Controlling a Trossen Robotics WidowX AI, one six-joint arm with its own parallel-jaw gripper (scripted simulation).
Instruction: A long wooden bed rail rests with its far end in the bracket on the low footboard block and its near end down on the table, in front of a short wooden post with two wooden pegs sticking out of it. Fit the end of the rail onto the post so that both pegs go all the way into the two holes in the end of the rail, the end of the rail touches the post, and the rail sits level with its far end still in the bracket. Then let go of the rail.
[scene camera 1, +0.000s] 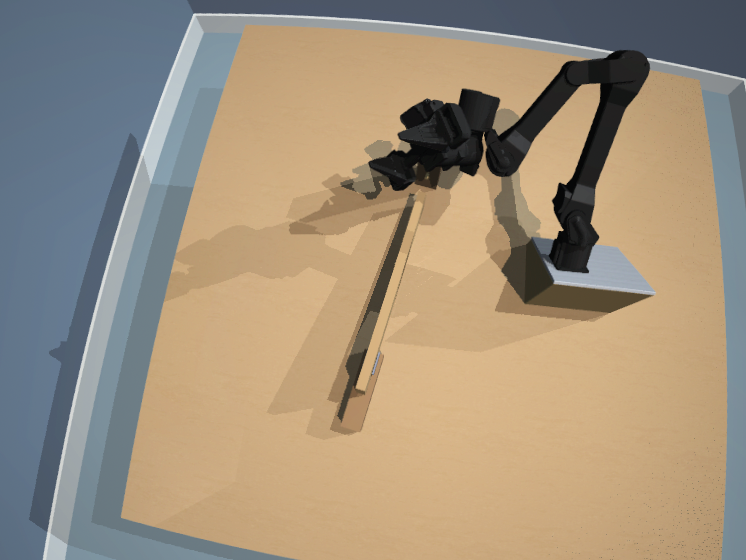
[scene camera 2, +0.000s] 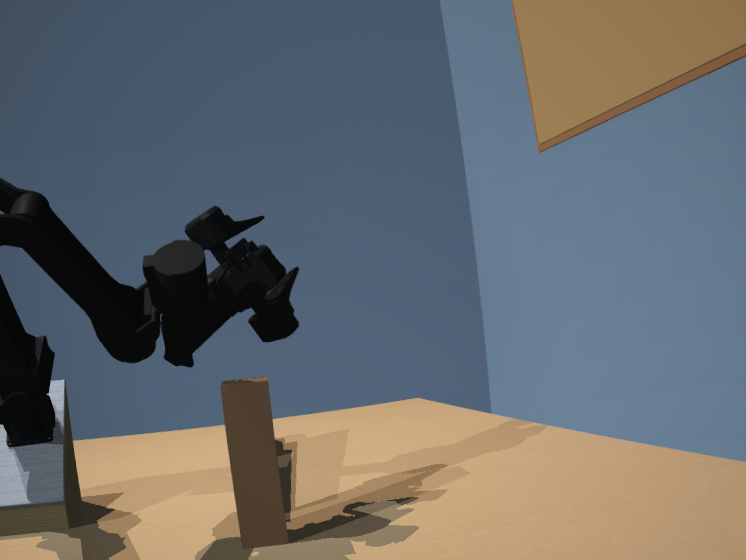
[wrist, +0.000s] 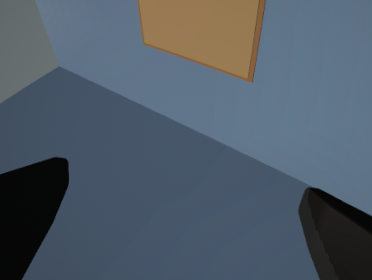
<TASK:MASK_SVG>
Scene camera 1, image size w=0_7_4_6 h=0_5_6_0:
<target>my gripper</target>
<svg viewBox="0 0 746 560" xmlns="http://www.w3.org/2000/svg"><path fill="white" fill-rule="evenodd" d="M458 104L444 104L440 100L431 101L431 99L426 98L421 103L415 104L409 110L402 113L400 121L407 130L399 132L397 136L399 140L409 143L412 149L406 153L403 150L396 151L394 149L385 158L369 161L369 167L387 176L393 190L403 191L414 183L416 175L412 167L417 162L424 166L425 172L431 172L434 168L441 166L443 171L448 171L452 166L460 165L466 156L465 141L470 139L472 131Z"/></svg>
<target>long wooden rail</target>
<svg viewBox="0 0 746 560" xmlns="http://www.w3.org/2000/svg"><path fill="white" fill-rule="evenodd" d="M424 192L418 192L355 390L364 395L371 379L423 213L426 196Z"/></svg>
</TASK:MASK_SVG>
